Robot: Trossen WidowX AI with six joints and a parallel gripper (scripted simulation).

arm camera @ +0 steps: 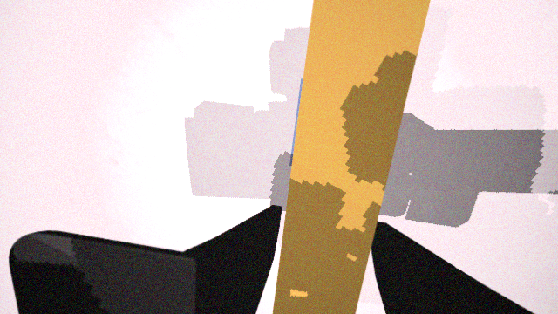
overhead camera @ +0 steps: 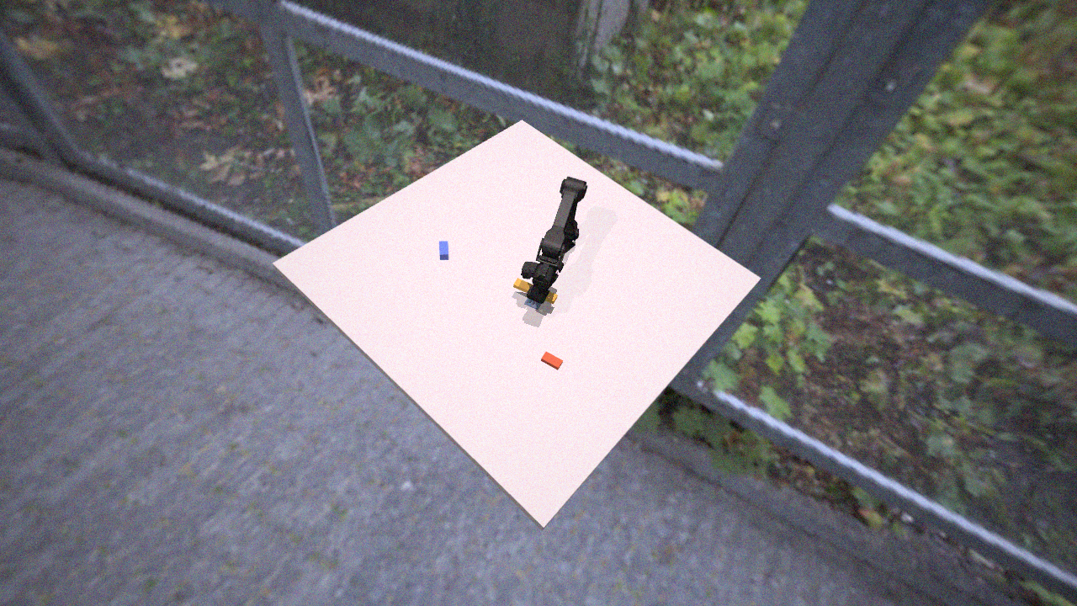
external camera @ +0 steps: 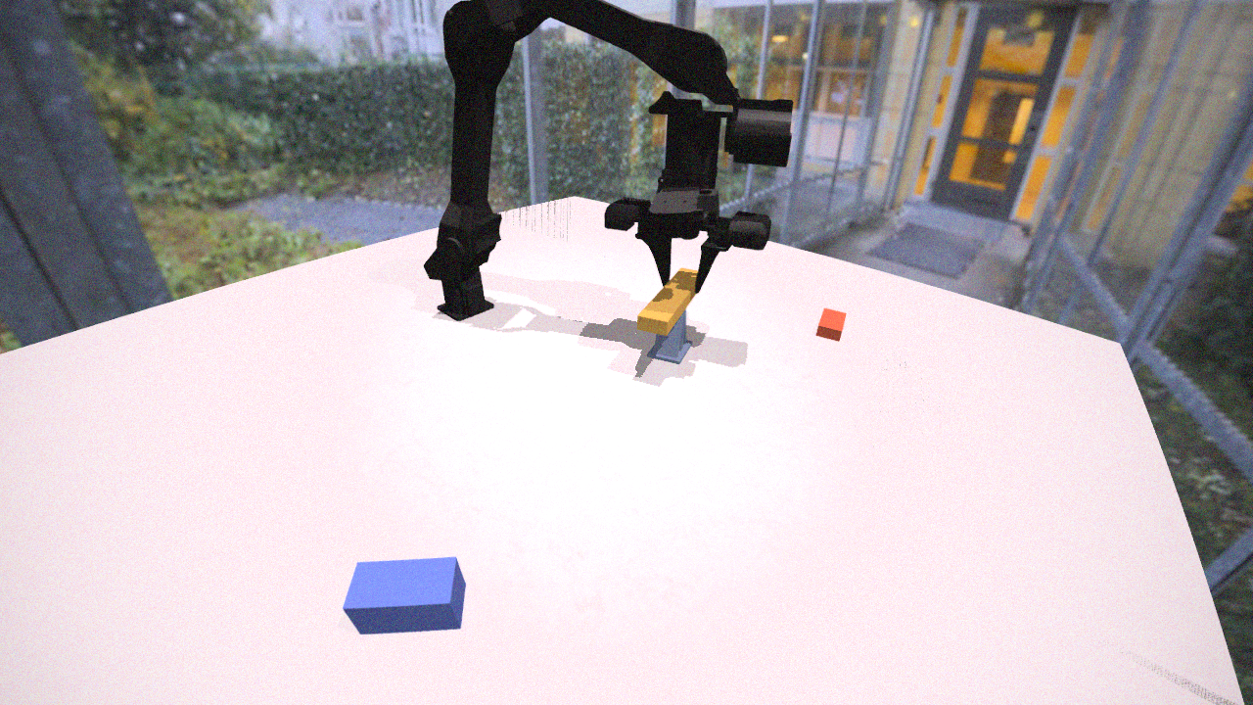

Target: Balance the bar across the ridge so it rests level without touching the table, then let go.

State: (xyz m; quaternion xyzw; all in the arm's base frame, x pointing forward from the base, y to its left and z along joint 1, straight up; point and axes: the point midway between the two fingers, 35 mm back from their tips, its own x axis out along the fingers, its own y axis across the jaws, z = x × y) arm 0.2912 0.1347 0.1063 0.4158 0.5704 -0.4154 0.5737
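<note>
My gripper tip is now 3 cm to the left of the yellow bar and 1 cm short of it. Also, from my gripper tip: blue block 42 cm to the right, 9 cm ahead, 6 cm below; red block 18 cm to the left, 14 cm ahead, 6 cm below.
</note>
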